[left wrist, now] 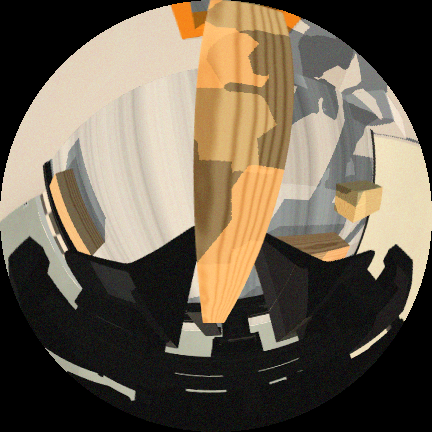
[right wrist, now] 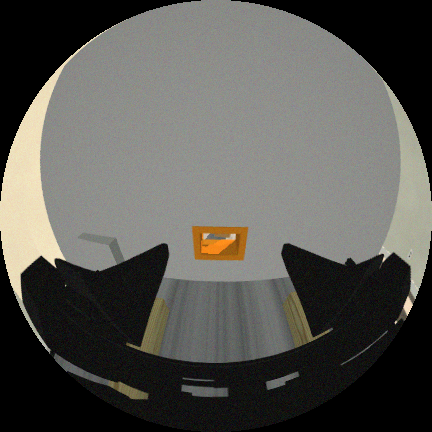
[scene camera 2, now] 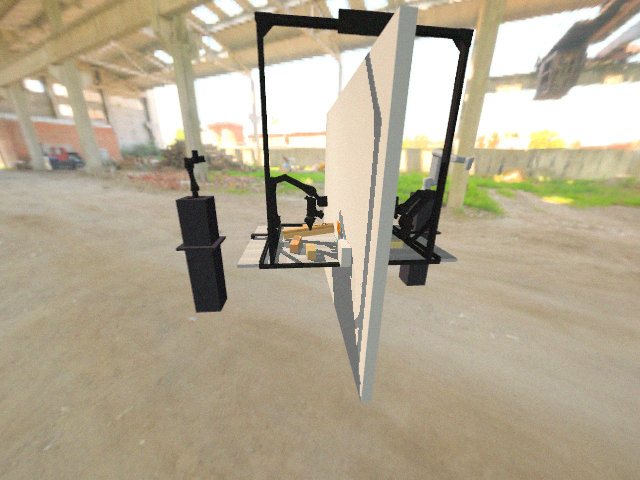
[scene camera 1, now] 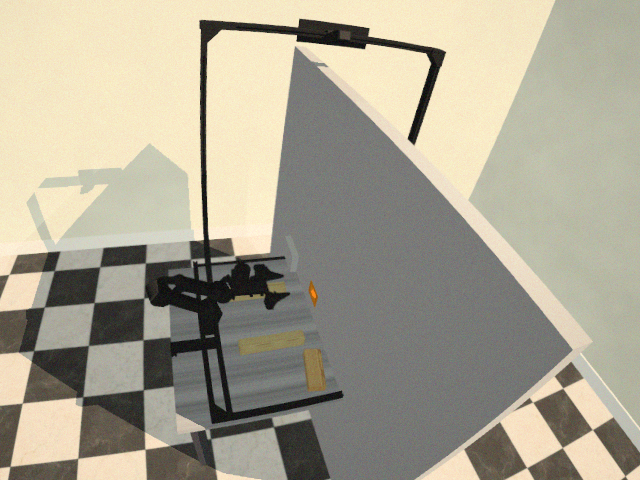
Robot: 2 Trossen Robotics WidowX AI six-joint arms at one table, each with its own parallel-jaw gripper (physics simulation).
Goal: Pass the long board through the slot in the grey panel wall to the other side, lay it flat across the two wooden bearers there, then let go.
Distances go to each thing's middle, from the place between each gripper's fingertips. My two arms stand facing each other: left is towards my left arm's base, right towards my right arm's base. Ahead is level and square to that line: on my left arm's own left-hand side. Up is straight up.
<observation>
Now: the orange-framed slot (right wrist: 211,249) 4 cm behind my left hand, 20 cm to the right of it and 2 cm above it.
I see the orange-framed slot 150 mm to the left of my right hand and 80 mm below it.
</observation>
